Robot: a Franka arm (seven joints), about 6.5 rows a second.
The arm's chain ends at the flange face. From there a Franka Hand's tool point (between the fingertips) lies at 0.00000 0.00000 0.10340 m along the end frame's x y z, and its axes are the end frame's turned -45 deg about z.
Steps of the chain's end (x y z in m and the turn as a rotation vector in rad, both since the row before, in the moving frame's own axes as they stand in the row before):
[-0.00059 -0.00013 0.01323 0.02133 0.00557 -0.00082]
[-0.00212 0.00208 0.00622 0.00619 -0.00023 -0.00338]
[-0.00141 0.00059 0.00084 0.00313 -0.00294 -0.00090]
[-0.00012 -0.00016 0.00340 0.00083 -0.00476 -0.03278]
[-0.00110 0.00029 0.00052 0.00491 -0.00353 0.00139]
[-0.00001 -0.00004 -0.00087 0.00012 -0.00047 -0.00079]
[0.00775 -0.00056 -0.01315 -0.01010 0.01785 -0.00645]
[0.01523 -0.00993 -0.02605 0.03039 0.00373 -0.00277]
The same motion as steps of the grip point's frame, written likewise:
[0.00164 -0.00166 0.01320 0.01114 0.01902 -0.00082]
[-0.00253 -0.00050 0.00622 0.00454 0.00421 -0.00338]
[-0.00140 -0.00102 0.00084 0.00429 0.00013 -0.00090]
[-0.00027 -0.00060 0.00340 0.00395 -0.00278 -0.03278]
[-0.00088 -0.00119 0.00052 0.00597 0.00098 0.00139]
[0.00000 -0.00008 -0.00087 0.00042 -0.00025 -0.00079]
[0.00645 0.00713 -0.01317 -0.01976 0.00548 -0.00645]
[0.02028 0.00180 -0.02610 0.01885 0.02413 -0.00277]

